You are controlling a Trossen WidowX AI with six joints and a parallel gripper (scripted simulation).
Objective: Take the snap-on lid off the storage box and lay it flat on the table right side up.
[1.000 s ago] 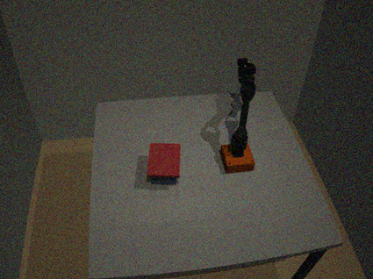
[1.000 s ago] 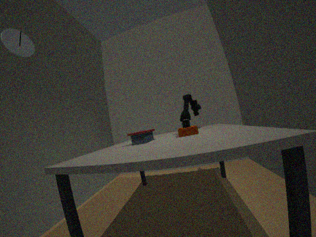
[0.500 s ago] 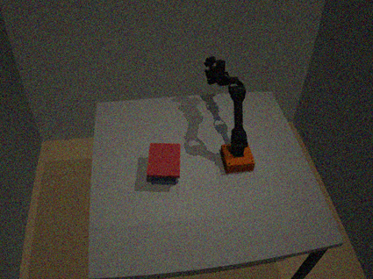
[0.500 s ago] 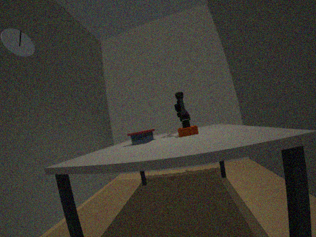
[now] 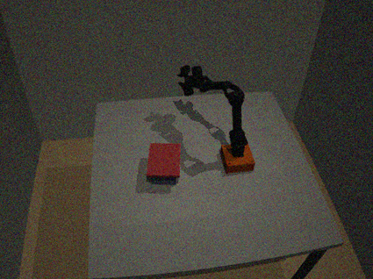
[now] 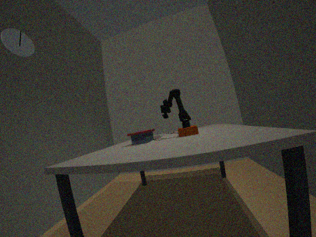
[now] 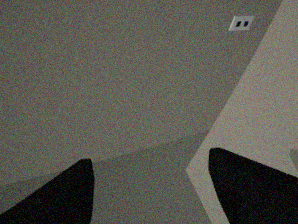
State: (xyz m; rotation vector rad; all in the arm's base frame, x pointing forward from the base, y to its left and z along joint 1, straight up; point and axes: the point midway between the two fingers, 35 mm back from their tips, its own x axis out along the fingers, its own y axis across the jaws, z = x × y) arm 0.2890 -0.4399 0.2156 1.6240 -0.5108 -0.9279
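Now: gripper tip 510 mm to the right of the lid, 170 mm above it and 110 mm short of it. The rest, counted from my gripper tip: storage box 510 mm to the left, 220 mm below, 110 mm ahead.
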